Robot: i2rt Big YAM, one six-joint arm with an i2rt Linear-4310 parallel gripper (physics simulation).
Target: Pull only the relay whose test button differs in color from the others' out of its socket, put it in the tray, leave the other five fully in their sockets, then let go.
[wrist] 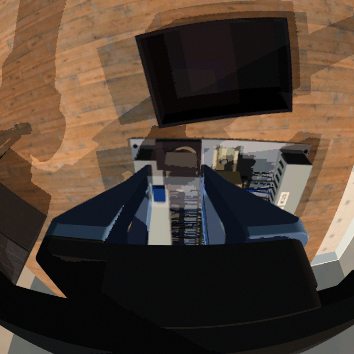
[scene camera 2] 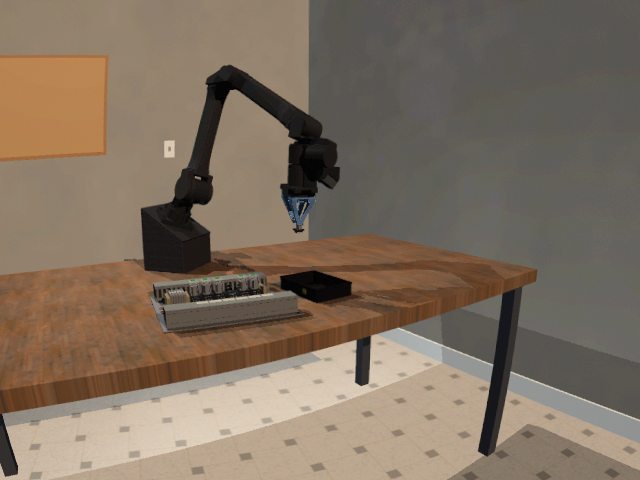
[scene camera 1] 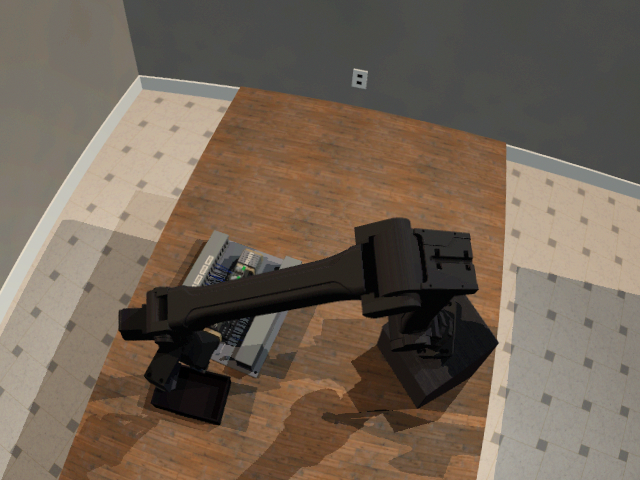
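Where they show: gripper, fingertip midpoint: [wrist: 175, 173] [scene camera 2: 297, 223] [scene camera 1: 200, 363]; arm's base at its link origin: [scene camera 2: 173, 220] [scene camera 1: 436, 328].
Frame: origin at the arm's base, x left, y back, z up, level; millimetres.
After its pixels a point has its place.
Note:
My gripper [scene camera 2: 298, 225] @(x 211, y -445, z 20 mm) [wrist: 175, 173] @(x 211, y -445, z 20 mm) is shut on the relay with the blue test button [scene camera 2: 298, 229] @(x 206, y -459, z 8 mm) [wrist: 159, 193] @(x 214, y -438, z 41 mm). Its clear body and dark base show between and beyond the fingers in the wrist view. It hangs well above the table, near the black tray [scene camera 1: 186, 416] @(x 293, y -482, z -141 mm) [scene camera 2: 330, 292] @(x 230, y -568, z -136 mm) [wrist: 225, 109] @(x 186, y -491, z -137 mm), apart from it. The tray's visible floor shows no relay. Other relays [scene camera 2: 217, 284] @(x -32, y -485, z -98 mm) with green buttons stand in the socket row on the grey panel [scene camera 1: 255, 373] @(x 141, y -363, z -154 mm) [scene camera 2: 170, 329] @(x -181, y -580, z -153 mm) [wrist: 205, 142] @(x 133, y -463, z -153 mm). The arm covers part of that row in scene camera 1; the fingertips are hidden there.
Two raised grey ducts [scene camera 1: 258, 338] @(x 69, y -374, z -113 mm) [scene camera 2: 232, 310] @(x -41, y -592, z -129 mm) [wrist: 294, 175] @(x 94, y -585, z -113 mm) run along the panel on either side of the sockets. The tray stands beside one short end of the panel, a small gap away. The arm's black base block [scene camera 1: 439, 356] @(x 56, y 20, z -14 mm) [scene camera 2: 175, 245] @(x -24, y -92, z -67 mm) stands on the wooden table [scene camera 1: 320, 170] @(x -494, y -371, z -156 mm) [scene camera 2: 93, 330] @(x -342, y -508, z -156 mm).

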